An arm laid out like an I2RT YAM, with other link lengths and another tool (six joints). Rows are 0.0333 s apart.
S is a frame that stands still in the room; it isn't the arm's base.
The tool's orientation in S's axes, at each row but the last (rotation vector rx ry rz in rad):
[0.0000 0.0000 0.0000]
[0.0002 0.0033 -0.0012]
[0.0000 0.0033 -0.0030]
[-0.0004 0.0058 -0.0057]
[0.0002 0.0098 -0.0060]
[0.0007 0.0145 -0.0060]
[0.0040 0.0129 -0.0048]
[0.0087 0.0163 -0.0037]
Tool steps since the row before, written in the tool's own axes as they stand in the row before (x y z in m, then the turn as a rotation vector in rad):
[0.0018 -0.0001 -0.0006 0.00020 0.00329 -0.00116]
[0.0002 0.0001 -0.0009 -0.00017 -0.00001 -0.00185]
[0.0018 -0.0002 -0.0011 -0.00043 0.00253 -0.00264]
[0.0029 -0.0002 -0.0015 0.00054 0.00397 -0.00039]
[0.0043 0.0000 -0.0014 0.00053 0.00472 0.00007]
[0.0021 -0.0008 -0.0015 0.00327 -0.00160 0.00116]
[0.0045 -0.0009 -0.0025 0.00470 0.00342 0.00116]
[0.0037 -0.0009 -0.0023 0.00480 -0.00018 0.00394]
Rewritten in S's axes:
[0.0018 -0.0001 -0.0006 0.00020 0.00329 -0.00116]
[0.0002 0.0001 -0.0009 -0.00018 -0.00001 -0.00185]
[0.0018 -0.0002 -0.0011 -0.00043 0.00253 -0.00264]
[0.0029 -0.0002 -0.0015 0.00056 0.00397 -0.00039]
[0.0043 0.0000 -0.0014 0.00056 0.00472 0.00007]
[0.0021 -0.0008 -0.0015 0.00328 -0.00162 0.00111]
[0.0045 -0.0009 -0.0026 0.00473 0.00339 0.00111]
[0.0037 -0.0009 -0.0024 0.00486 -0.00023 0.00386]

